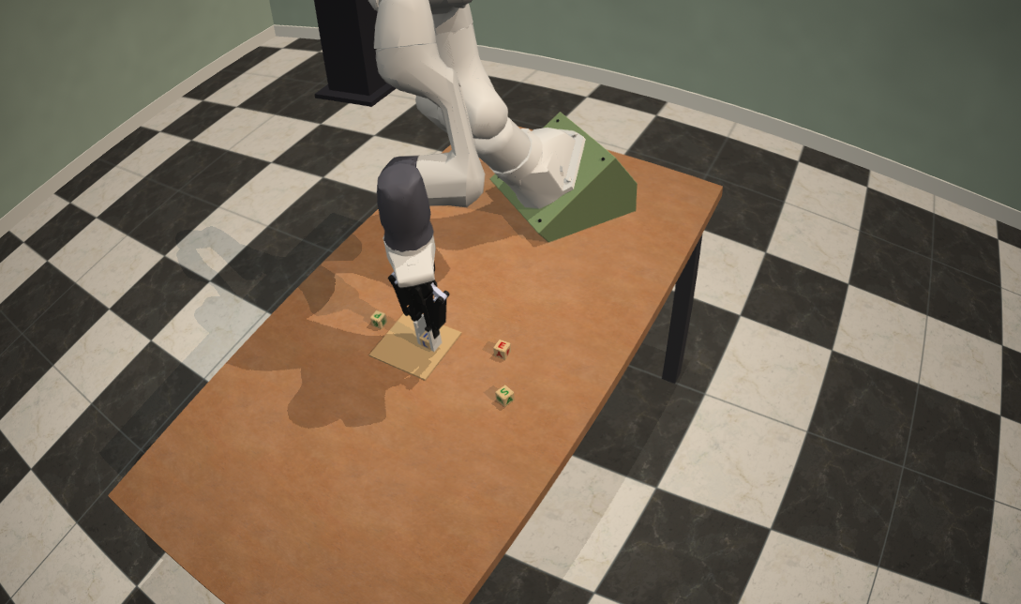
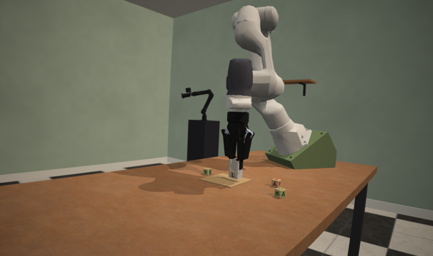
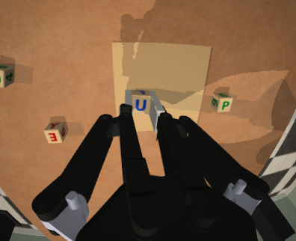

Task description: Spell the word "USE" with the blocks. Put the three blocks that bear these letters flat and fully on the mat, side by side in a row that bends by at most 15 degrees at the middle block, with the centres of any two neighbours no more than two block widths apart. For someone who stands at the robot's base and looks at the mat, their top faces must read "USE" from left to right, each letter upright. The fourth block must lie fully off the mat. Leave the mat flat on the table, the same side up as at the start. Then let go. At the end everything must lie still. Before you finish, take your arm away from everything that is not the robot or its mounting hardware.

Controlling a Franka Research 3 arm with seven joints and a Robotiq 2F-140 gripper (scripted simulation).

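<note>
My gripper is now 4 cm to the left of the mat and 5 cm above it. From my hand the other things lie so: U block 2 cm below; E block 5 cm behind, 14 cm to the left, 4 cm below; green P block 1 cm behind, 14 cm to the right, 4 cm below.
</note>
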